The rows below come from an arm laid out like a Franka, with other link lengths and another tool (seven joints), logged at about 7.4 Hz.
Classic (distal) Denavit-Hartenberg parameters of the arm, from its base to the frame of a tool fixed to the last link. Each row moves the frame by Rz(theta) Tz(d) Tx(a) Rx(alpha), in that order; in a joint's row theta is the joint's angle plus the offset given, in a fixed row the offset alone. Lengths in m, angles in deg.
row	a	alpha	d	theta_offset
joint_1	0	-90	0.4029	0
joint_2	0	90	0	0
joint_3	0.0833	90	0.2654	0
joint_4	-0.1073	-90	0	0
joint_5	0	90	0.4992	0
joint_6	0.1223	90	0	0
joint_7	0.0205	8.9	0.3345	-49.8
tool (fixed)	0	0	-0.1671	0
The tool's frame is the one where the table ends.
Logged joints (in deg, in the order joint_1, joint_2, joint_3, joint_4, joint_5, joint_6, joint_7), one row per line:
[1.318 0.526 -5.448 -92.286 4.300 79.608 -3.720]
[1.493 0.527 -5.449 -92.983 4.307 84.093 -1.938]
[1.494 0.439 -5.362 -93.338 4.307 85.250 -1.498]
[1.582 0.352 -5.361 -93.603 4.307 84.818 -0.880]
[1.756 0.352 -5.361 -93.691 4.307 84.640 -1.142]
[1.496 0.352 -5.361 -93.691 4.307 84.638 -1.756]
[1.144 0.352 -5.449 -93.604 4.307 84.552 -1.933]
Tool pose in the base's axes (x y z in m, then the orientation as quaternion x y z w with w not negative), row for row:
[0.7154 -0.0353 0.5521 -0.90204 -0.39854 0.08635 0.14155]
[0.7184 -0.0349 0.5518 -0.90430 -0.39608 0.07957 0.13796]
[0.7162 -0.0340 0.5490 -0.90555 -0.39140 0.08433 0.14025]
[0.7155 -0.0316 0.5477 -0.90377 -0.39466 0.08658 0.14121]
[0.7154 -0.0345 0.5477 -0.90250 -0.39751 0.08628 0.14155]
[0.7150 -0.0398 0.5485 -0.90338 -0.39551 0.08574 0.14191]
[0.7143 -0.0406 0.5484 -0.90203 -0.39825 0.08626 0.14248]
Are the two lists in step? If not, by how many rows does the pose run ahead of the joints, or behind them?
The pose runs 1 row ahead of the joints: the pose in row i belongs to the joints in row i + 1.
